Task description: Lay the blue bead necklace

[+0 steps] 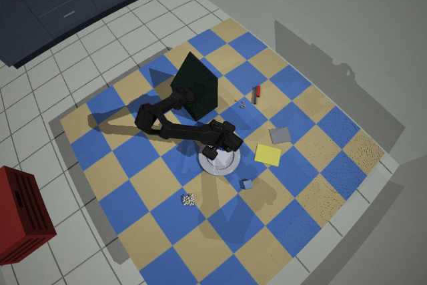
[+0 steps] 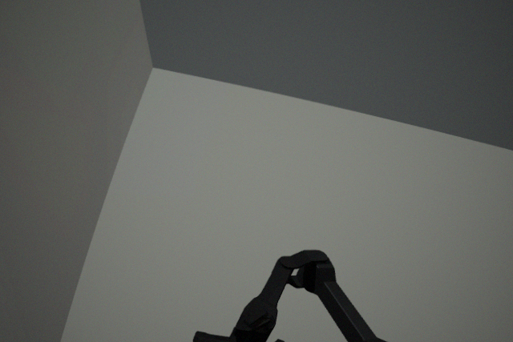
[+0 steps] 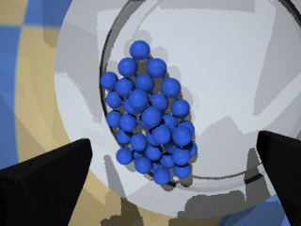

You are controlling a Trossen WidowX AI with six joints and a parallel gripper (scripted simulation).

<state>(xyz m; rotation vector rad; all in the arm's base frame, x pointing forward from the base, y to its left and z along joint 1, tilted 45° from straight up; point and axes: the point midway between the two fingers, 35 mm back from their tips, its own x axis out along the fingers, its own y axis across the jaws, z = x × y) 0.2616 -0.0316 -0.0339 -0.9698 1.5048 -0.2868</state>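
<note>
Right now the round white bead board is 30 mm ahead of my gripper tip, 20 mm to the right of it and 20 mm below it. Also, from my gripper tip: small blue cube 220 mm ahead, 10 mm to the left, 20 mm below; grey square 110 mm ahead, 300 mm to the left, 30 mm below; yellow pad 160 mm ahead, 180 mm to the left, 30 mm below.
</note>
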